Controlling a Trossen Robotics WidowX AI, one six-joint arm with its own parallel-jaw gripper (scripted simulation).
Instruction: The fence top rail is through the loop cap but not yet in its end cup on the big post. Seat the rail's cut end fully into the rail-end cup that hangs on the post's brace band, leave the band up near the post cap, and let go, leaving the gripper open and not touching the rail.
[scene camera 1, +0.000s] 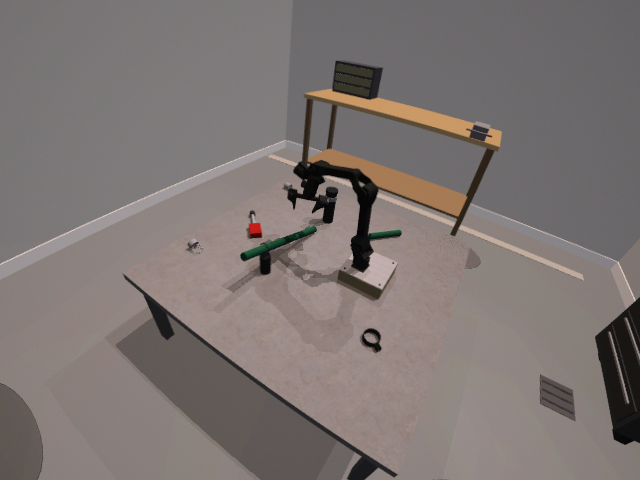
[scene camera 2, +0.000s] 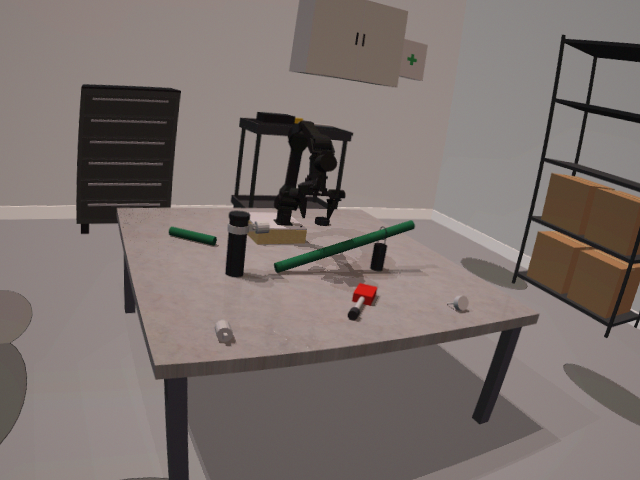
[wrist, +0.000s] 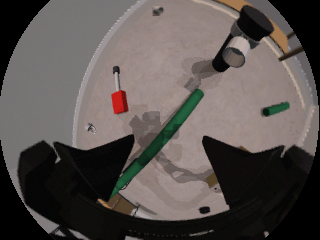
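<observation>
Green top rail (scene camera 2: 312, 256) visible, also in the wrist view (wrist: 170, 129). Big black post (scene camera 2: 236, 251) likewise visible, with the wrist view showing the post too (wrist: 254, 26). My gripper (scene camera 2: 315, 219), which the wrist view also shows (wrist: 168, 139), is open and holds nothing.
</observation>
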